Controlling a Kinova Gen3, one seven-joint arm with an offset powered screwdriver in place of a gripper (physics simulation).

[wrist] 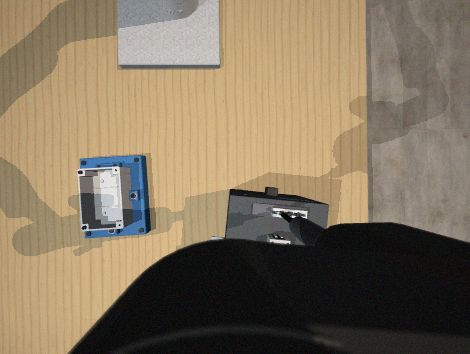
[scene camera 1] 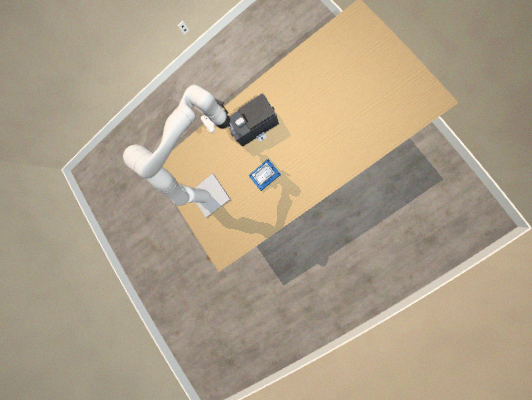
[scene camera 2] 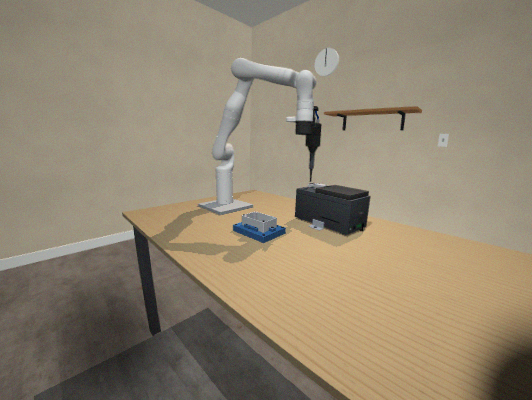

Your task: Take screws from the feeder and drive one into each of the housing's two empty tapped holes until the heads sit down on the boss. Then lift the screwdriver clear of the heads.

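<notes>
The screwdriver points down over the dark feeder. In scene camera 2 its thin bit ends at or just above the feeder top; contact is unclear. In the wrist view the tip overlaps the left part of a pale strip with small dark marks. Whether a screw is on the bit cannot be made out. The light grey, open-topped housing sits upright in a blue fixture. Its rim corners show small dark spots; which are empty holes is unclear.
The arm's base plate stands on the wooden table. A small pale bracket is at the feeder's side. A wall shelf is behind the feeder.
</notes>
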